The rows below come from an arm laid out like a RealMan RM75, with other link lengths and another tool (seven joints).
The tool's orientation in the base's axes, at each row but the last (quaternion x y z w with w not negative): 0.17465 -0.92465 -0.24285 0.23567; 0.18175 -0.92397 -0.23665 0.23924; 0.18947 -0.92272 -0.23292 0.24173; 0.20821 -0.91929 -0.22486 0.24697; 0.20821 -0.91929 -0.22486 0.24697; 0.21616 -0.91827 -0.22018 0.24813; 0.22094 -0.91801 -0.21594 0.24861; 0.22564 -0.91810 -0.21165 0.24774
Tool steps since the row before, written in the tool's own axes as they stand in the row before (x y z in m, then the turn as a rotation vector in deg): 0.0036 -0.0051 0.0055 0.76 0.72 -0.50; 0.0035 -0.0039 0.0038 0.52 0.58 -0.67; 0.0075 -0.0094 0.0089 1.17 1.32 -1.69; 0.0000 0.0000 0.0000 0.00 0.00 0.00; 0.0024 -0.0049 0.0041 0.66 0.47 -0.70; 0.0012 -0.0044 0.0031 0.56 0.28 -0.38; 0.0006 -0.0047 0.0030 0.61 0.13 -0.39; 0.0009 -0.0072 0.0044 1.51 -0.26 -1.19
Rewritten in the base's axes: -0.0048 -0.0037 -0.0057 -0.52 0.08 1.03; -0.0040 -0.0034 -0.0037 -0.20 0.01 1.01; -0.0086 -0.0082 -0.0091 -0.36 -0.03 2.42; 0.0000 0.0000 0.0000 0.00 0.00 0.00; -0.0028 -0.0039 -0.0048 -0.27 -0.16 1.02; -0.0014 -0.0032 -0.0042 -0.31 -0.17 0.64; -0.0007 -0.0033 -0.0045 -0.30 -0.32 0.59; -0.0009 -0.0051 -0.0067 -0.44 -1.32 1.35
